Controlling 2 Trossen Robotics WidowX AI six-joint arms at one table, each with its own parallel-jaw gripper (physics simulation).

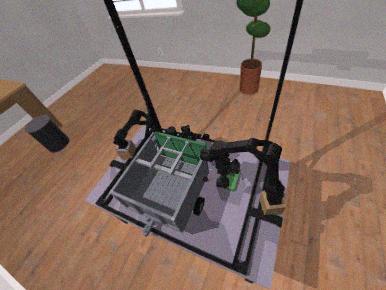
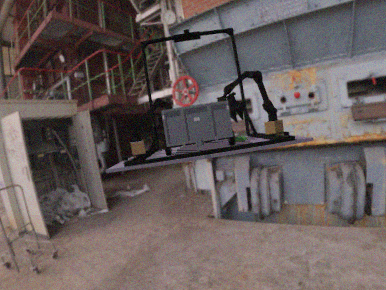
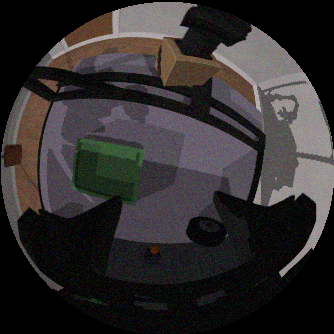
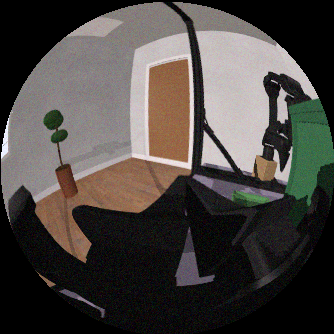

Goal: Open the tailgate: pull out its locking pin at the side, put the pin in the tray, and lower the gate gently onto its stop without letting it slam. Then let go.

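Where they show: left gripper, fingertip midpoint: (image 2: 239, 121) (image 3: 167, 198) (image 4: 288, 170); right gripper, fingertip midpoint: (image 1: 201, 135) (image 4: 182, 180); left arm's base, origin of the base link: (image 1: 273, 198) (image 2: 273, 120) (image 3: 192, 48) (image 4: 266, 158); right arm's base, origin of the base link: (image 1: 123, 145) (image 2: 136, 141).
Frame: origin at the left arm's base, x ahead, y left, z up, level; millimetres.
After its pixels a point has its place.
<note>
The grey cart (image 1: 134, 175) {z 84, x 760, y -187 mm} (image 2: 197, 123) {z 59, x 665, y 24 mm} stands on the table with its green tailgate (image 1: 180, 145) {z 123, x 477, y -340 mm} (image 4: 307, 146) upright at the far end. The locking pin, with an orange knob (image 1: 205, 179) {z 11, x 350, y -153 mm} (image 3: 154, 249) {z 6, x 330, y -150 mm}, sits in the cart's side wall near the gate. My left gripper (image 1: 224, 175) {z 34, x 237, y -115 mm} (image 2: 236, 110) (image 3: 167, 198) {z 34, x 237, y -115 mm} is open and empty. It hangs beside the cart, near the pin and over the edge of the green tray (image 1: 234, 182) {z -108, x 173, y -175 mm} (image 3: 107, 169) {z -108, x 206, y -205 mm} (image 4: 249, 197) {z -106, x 157, y -198 mm}. My right gripper (image 1: 188, 130) (image 4: 182, 180) {z 63, x 346, y -458 mm} is shut on nothing behind the tailgate.
A black cart wheel (image 1: 199, 205) {z -15, x 397, y -11 mm} (image 3: 206, 231) {z -39, x 382, y -41 mm} sits close to the pin. Black frame posts (image 1: 134, 66) {z 464, x 706, y -740 mm} (image 1: 282, 72) {z 510, x -52, y -358 mm} rise from the table's rails. Wooden arm bases (image 1: 127, 149) {z -3, x 897, y -471 mm} (image 1: 272, 204) {z 3, x 17, y 30 mm} stand at the sides. A potted plant (image 1: 250, 75) stands on the floor.
</note>
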